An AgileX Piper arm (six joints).
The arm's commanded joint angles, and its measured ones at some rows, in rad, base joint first. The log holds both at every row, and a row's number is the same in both.
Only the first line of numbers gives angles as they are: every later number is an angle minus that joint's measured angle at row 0.
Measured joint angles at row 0:
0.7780 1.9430 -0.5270 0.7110 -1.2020 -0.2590
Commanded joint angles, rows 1 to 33:
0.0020 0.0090 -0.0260 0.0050 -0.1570 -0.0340
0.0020 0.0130 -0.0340 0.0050 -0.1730 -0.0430
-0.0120 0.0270 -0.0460 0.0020 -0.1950 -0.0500
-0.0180 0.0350 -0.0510 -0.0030 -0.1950 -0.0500
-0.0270 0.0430 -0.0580 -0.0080 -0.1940 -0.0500
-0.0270 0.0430 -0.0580 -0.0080 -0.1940 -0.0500
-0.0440 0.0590 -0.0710 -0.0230 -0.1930 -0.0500
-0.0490 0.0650 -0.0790 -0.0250 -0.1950 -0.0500
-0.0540 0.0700 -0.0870 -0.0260 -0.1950 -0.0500
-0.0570 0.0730 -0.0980 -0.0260 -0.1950 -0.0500
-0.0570 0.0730 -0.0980 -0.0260 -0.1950 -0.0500
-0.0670 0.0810 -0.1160 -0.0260 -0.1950 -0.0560
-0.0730 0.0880 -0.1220 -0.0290 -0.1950 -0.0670
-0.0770 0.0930 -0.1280 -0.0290 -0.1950 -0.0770
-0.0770 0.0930 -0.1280 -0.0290 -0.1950 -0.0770
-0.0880 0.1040 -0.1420 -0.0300 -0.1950 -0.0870
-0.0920 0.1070 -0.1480 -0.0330 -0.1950 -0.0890
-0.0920 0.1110 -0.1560 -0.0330 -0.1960 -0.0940
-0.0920 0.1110 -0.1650 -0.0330 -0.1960 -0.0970
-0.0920 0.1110 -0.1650 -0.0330 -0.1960 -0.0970
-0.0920 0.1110 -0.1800 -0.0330 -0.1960 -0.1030
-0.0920 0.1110 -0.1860 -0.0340 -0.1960 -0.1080
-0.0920 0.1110 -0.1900 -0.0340 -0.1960 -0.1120
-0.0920 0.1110 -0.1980 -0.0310 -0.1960 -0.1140
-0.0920 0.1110 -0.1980 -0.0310 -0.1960 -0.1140
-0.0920 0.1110 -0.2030 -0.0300 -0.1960 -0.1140
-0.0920 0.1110 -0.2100 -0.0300 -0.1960 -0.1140
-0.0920 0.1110 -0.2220 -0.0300 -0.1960 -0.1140
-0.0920 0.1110 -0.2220 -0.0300 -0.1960 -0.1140
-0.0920 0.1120 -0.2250 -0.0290 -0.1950 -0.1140
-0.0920 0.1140 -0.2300 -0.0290 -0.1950 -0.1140
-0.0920 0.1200 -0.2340 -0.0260 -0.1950 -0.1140
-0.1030 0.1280 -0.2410 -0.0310 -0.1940 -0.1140
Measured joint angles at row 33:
-0.0900 0.1210 -0.2260 -0.0220 -0.0050 -0.1070
